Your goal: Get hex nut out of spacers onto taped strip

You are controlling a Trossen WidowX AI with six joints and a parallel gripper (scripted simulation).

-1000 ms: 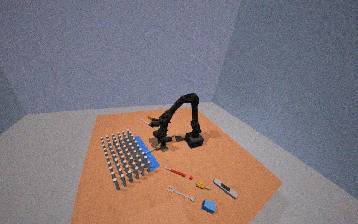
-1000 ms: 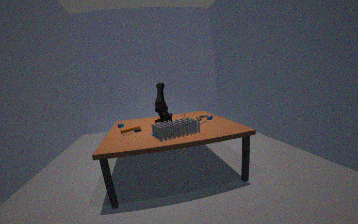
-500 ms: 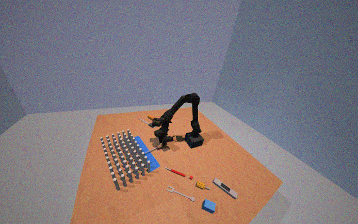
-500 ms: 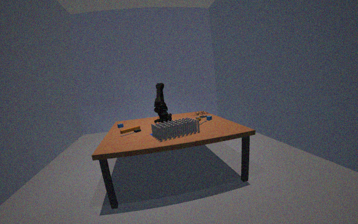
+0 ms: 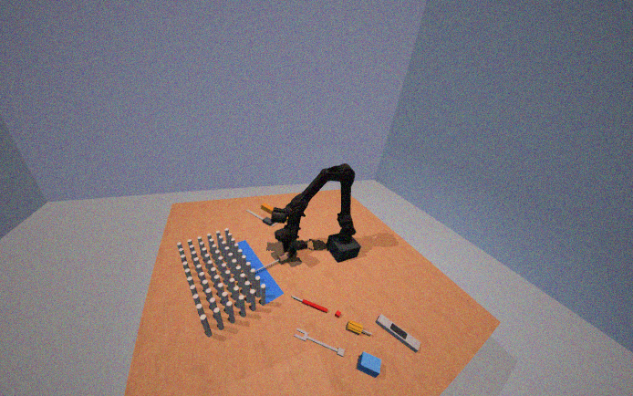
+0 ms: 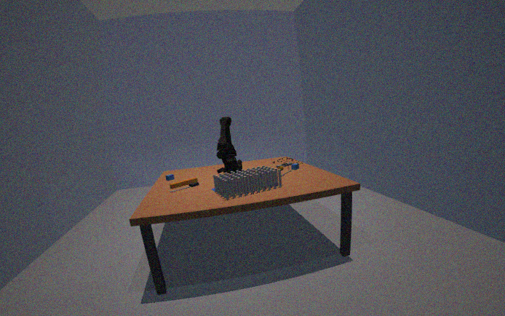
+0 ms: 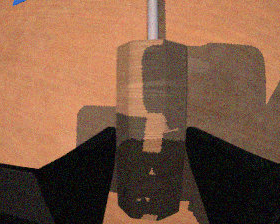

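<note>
Right now the wooden-handled tool is 110 mm ahead of my gripper tip, 20 mm to the left of it and 10 mm below it. Round my gripper tip: blue taped strip (160 mm ahead, 20 mm below, 10 mm to the right); small red block (330 mm to the left, 60 mm behind, 10 mm below); red screwdriver (230 mm to the left, 30 mm ahead, 10 mm below).
</note>
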